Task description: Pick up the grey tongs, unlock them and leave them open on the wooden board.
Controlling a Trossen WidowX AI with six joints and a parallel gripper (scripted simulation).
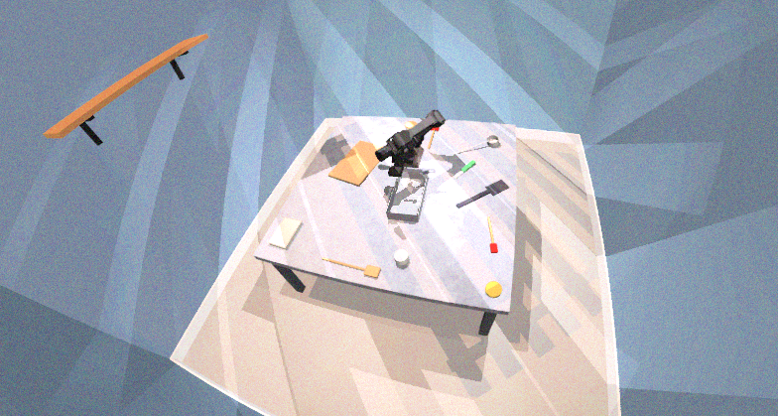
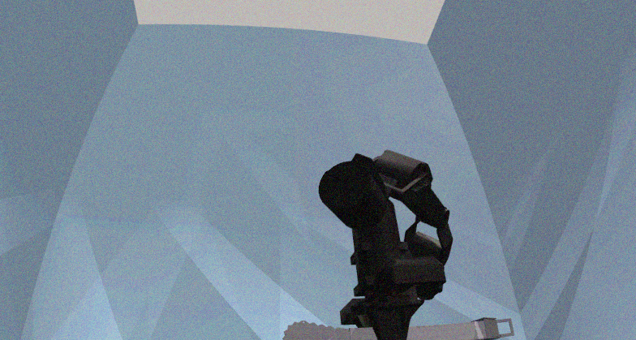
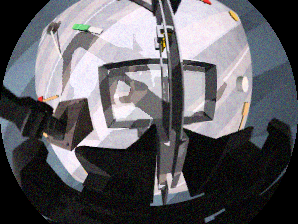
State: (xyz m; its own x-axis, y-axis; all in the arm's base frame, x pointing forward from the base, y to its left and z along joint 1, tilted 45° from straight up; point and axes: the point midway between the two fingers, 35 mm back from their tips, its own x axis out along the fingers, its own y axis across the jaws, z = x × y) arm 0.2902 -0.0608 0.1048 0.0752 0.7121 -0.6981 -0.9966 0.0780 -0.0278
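Now: the wooden board 34 cm to the right of my gripper tip, 25 cm behind it and 15 cm below it. From my gripper tip the other things lie so: grey roasting tin 13 cm below, 3 cm to the left, 2 cm ahead; then green-handled tool 31 cm to the left, 21 cm behind, 15 cm below; then black spatula 44 cm to the left, 15 cm below, 5 cm behind.
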